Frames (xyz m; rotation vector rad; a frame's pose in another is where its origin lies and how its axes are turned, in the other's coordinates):
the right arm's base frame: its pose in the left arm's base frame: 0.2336 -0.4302 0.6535 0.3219 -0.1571 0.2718
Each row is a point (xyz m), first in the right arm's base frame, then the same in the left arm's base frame.
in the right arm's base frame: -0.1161 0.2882 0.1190
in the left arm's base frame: 0.0273 -0.2343 0.8260
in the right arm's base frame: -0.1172 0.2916 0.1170
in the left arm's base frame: 0.0255 -0.2308 0.8249
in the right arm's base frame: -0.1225 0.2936 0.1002
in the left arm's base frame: 0.0217 -0.2246 0.8087
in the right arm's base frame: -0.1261 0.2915 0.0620
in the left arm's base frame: 0.0230 -0.2147 0.7716
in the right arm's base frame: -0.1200 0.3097 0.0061
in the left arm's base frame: 0.0297 -0.1781 0.7257
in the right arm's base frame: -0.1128 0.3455 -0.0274
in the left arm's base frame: 0.0299 -0.1326 0.7061
